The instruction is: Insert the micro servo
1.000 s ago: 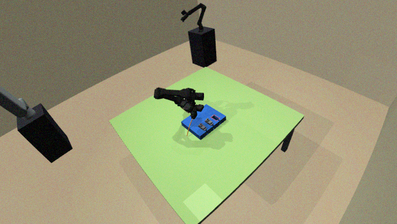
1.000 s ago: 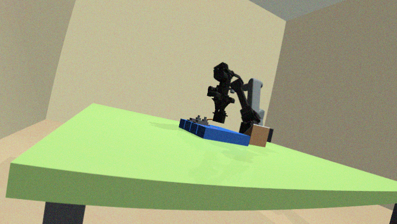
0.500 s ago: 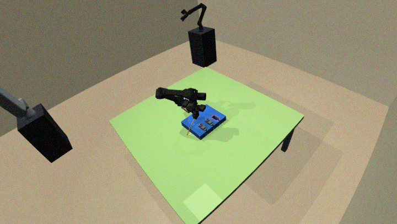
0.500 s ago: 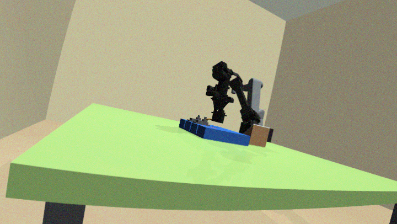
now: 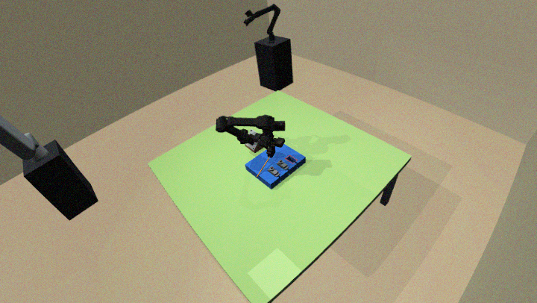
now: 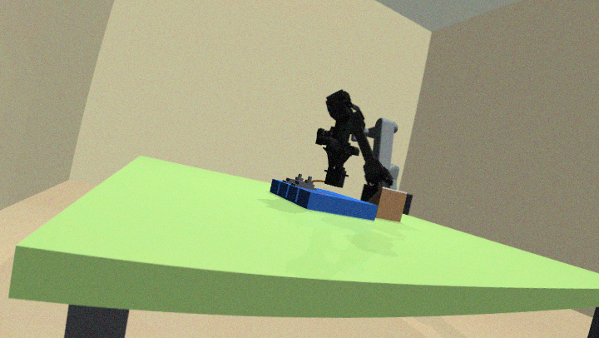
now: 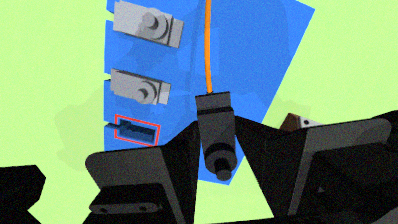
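The blue deck lies 1 cm behind my gripper tip, 1 cm to the left of it and 10 cm below it.
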